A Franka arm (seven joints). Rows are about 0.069 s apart.
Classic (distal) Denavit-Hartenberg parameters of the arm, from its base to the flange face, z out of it. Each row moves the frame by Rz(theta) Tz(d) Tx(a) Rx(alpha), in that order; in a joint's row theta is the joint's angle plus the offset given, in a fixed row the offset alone. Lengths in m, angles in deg.
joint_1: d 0.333, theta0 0, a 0, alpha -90
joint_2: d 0, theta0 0, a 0, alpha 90
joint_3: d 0.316, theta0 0, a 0.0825, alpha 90
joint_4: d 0, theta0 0, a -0.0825, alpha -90
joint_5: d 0.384, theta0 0, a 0, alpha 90
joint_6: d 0, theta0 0, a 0.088, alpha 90
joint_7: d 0.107, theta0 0, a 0, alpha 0
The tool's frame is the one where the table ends.
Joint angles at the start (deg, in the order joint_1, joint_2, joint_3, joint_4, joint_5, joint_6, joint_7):
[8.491, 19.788, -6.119, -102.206, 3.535, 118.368, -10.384]
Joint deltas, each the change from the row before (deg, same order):
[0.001, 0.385, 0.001, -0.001, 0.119, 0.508, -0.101]
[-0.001, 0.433, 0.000, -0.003, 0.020, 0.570, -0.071]
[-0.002, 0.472, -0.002, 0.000, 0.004, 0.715, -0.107]
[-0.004, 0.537, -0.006, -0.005, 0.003, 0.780, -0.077]
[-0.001, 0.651, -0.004, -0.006, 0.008, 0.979, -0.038]
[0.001, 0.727, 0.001, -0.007, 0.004, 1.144, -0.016]
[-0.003, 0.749, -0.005, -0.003, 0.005, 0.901, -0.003]
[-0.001, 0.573, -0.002, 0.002, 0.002, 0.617, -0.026]
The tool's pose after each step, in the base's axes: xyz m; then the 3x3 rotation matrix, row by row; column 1 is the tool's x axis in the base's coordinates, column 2 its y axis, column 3 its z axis. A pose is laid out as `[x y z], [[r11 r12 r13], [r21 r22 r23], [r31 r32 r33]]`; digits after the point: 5 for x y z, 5 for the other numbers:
[0.63528 0.03453 0.35414], [[0.97896 0.19530 -0.05918], [0.19657 -0.98035 0.01632], [-0.05483 -0.02761 -0.99811]]
[0.63652 0.03455 0.35014], [[0.97892 0.19622 -0.05676], [0.19738 -0.98020 0.01565], [-0.05257 -0.02653 -0.99826]]
[0.63804 0.03453 0.34593], [[0.97883 0.19786 -0.05244], [0.19886 -0.97992 0.01467], [-0.04848 -0.02479 -0.99852]]
[0.63963 0.03445 0.34105], [[0.97884 0.19888 -0.04818], [0.19973 -0.97976 0.01349], [-0.04452 -0.02283 -0.99875]]
[0.64156 0.03441 0.33516], [[0.97903 0.19927 -0.04244], [0.19994 -0.97973 0.01214], [-0.03916 -0.02037 -0.99903]]
[0.64372 0.03444 0.32865], [[0.97928 0.19944 -0.03515], [0.19991 -0.97976 0.01059], [-0.03233 -0.01739 -0.99933]]
[0.64534 0.03435 0.32156], [[0.97942 0.19919 -0.03240], [0.19957 -0.97984 0.00890], [-0.02998 -0.01518 -0.99944]]
[0.64639 0.03430 0.31605], [[0.97939 0.19949 -0.03149], [0.19982 -0.97980 0.00757], [-0.02934 -0.01371 -0.99948]]

